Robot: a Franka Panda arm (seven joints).
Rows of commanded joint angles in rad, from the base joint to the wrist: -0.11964 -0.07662 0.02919 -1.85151 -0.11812 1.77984 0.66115; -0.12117 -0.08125 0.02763 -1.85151 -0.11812 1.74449 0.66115; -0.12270 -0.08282 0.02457 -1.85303 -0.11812 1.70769 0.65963; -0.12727 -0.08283 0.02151 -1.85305 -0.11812 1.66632 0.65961; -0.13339 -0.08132 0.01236 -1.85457 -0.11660 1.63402 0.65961; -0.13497 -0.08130 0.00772 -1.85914 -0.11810 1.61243 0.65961; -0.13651 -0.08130 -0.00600 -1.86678 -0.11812 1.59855 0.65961; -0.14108 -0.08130 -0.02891 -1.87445 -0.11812 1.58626 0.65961; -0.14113 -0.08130 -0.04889 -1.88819 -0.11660 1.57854 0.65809; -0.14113 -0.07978 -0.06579 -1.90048 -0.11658 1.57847 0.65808; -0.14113 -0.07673 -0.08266 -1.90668 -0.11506 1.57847 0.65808; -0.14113 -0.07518 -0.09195 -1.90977 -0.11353 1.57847 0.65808; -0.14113 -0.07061 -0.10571 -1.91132 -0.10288 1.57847 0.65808
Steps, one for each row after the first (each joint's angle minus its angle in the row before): -0.00153 -0.00463 -0.00156 0.00000 0.00000 -0.03535 0.00000; -0.00153 -0.00157 -0.00306 -0.00152 0.00000 -0.03680 -0.00152; -0.00457 -0.00001 -0.00306 -0.00002 0.00000 -0.04137 -0.00002; -0.00612 0.00151 -0.00915 -0.00152 0.00152 -0.03230 0.00000; -0.00158 0.00002 -0.00464 -0.00457 -0.00150 -0.02159 0.00000; -0.00154 0.00000 -0.01372 -0.00764 -0.00002 -0.01388 0.00000; -0.00457 0.00000 -0.02291 -0.00767 0.00000 -0.01229 0.00000; -0.00005 0.00000 -0.01998 -0.01374 0.00152 -0.00772 -0.00152; 0.00000 0.00152 -0.01690 -0.01229 0.00002 -0.00007 -0.00001; 0.00000 0.00305 -0.01687 -0.00620 0.00152 0.00000 0.00000; 0.00000 0.00155 -0.00929 -0.00309 0.00153 0.00000 0.00000; 0.00000 0.00457 -0.01376 -0.00155 0.01065 0.00000 0.00000
